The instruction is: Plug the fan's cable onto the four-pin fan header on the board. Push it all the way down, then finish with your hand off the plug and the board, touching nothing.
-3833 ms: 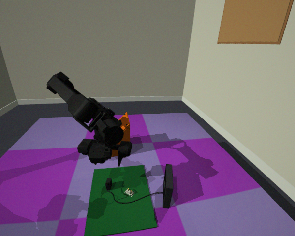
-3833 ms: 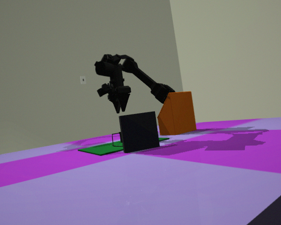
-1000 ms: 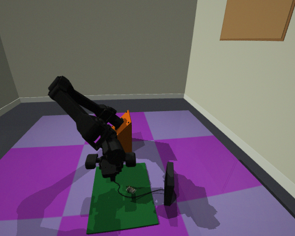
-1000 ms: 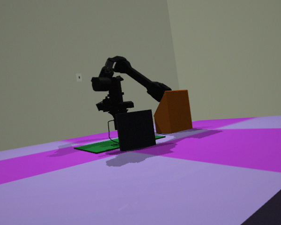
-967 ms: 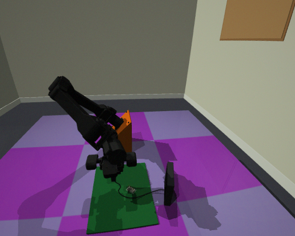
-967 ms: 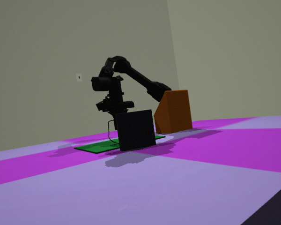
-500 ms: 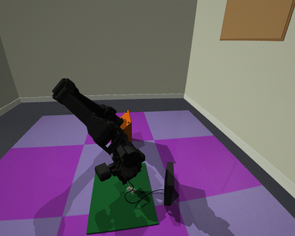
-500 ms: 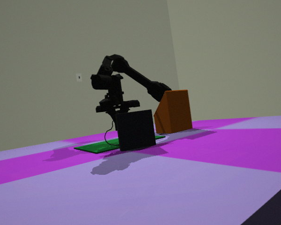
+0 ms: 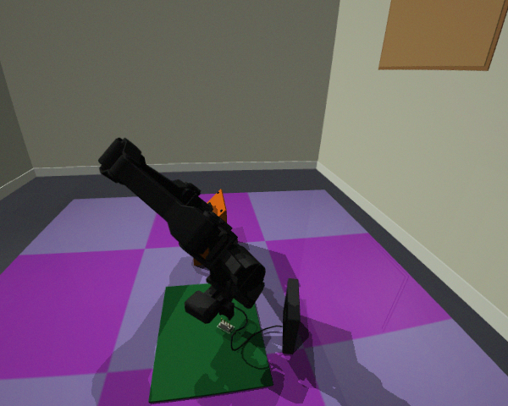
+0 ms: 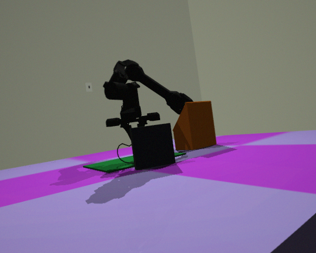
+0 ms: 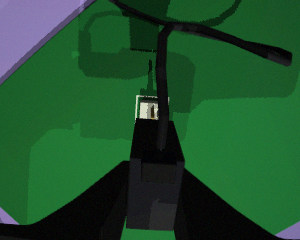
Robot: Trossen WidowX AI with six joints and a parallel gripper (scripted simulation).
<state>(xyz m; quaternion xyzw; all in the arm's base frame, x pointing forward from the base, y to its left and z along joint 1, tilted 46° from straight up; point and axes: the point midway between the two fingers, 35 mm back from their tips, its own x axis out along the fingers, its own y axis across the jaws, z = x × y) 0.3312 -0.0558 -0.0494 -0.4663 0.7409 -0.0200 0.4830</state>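
My gripper tip is 60 mm above the white four-pin header. The rest, counted from my gripper tip: black fan: 50 mm ahead, 130 mm to the left; then green board: 40 mm to the right, 80 mm below; then black plug: 10 mm above.
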